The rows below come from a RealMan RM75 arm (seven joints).
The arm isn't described. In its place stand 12 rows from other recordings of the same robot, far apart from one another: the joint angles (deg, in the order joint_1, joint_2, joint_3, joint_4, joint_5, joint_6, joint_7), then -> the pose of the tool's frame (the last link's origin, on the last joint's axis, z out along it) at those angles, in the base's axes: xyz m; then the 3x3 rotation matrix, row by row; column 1 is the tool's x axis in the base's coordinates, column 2 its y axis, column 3 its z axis.
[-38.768, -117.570, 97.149, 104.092, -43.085, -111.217, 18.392] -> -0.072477 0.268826 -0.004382; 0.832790 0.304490 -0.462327; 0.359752 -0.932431 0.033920; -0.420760 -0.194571 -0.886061
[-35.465, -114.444, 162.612, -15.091, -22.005, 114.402, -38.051] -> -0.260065 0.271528 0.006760; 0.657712 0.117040 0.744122; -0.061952 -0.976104 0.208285; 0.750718 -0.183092 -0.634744
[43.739, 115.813, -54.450, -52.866, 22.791, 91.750, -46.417] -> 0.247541 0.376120 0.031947; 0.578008 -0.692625 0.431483; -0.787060 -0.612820 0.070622; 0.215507 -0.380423 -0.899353
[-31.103, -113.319, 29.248, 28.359, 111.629, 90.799, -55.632] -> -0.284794 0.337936 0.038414; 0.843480 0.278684 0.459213; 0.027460 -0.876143 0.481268; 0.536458 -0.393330 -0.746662
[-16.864, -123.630, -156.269, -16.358, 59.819, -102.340, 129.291] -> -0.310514 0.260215 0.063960; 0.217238 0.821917 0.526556; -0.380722 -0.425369 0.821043; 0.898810 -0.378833 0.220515
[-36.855, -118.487, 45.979, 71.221, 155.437, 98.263, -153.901] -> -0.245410 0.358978 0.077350; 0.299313 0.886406 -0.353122; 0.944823 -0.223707 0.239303; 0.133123 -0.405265 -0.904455
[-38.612, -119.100, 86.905, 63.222, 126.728, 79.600, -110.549] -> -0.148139 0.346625 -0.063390; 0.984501 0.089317 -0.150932; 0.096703 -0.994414 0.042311; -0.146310 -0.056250 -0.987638
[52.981, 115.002, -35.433, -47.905, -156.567, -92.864, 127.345] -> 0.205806 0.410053 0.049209; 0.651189 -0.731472 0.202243; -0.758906 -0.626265 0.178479; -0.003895 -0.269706 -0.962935
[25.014, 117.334, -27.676, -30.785, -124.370, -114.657, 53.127] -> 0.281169 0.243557 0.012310; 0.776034 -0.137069 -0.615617; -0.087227 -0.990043 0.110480; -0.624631 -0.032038 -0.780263
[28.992, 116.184, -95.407, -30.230, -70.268, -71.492, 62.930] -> 0.225150 0.302785 -0.088795; 0.872331 -0.213330 -0.439919; -0.159280 -0.974699 0.156818; -0.462243 -0.066727 -0.884239
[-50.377, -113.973, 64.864, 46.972, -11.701, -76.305, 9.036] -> -0.238763 0.427876 0.037623; 0.305752 0.678138 -0.668315; 0.949906 -0.169519 0.262569; 0.064765 -0.715117 -0.695998
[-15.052, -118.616, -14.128, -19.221, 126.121, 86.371, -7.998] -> -0.274766 0.228918 -0.072476; 0.585457 0.621485 0.520573; -0.124476 -0.565600 0.815231; 0.801090 -0.542082 -0.253775
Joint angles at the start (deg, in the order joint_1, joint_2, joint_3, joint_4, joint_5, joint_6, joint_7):
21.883, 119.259, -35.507, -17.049, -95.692, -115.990, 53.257
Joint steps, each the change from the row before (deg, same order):
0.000, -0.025, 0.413, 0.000, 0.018, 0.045, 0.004
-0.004, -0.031, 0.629, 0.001, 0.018, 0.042, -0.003
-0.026, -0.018, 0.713, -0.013, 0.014, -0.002, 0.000
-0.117, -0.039, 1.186, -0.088, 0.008, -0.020, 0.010
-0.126, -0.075, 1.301, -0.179, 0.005, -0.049, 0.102
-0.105, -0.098, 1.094, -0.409, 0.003, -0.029, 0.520
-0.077, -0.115, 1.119, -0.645, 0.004, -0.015, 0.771
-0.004, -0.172, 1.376, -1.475, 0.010, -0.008, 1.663
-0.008, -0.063, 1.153, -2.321, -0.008, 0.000, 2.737
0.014, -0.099, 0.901, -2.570, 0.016, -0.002, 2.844
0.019, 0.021, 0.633, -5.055, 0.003, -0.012, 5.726
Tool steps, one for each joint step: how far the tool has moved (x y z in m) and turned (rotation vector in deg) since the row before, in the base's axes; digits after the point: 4 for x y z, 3 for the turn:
0.0004, 0.0006, 0.0009, 0.362, 0.094, -0.243
0.0006, 0.0009, 0.0013, 0.544, 0.159, -0.347
0.0007, 0.0008, 0.0015, 0.603, 0.215, -0.369
0.0014, 0.0010, 0.0027, 1.021, 0.308, -0.643
0.0017, 0.0011, 0.0034, 1.094, 0.293, -0.677
0.0016, 0.0013, 0.0036, 0.706, 0.182, -0.624
0.0016, 0.0017, 0.0043, 0.651, 0.094, -0.609
0.0018, 0.0033, 0.0071, 0.580, -0.132, -0.649
0.0013, 0.0037, 0.0080, -0.105, -0.310, -0.626
0.0009, 0.0037, 0.0085, -0.228, -0.560, -0.480
-0.0006, 0.0054, 0.0132, -1.555, -1.251, -0.610

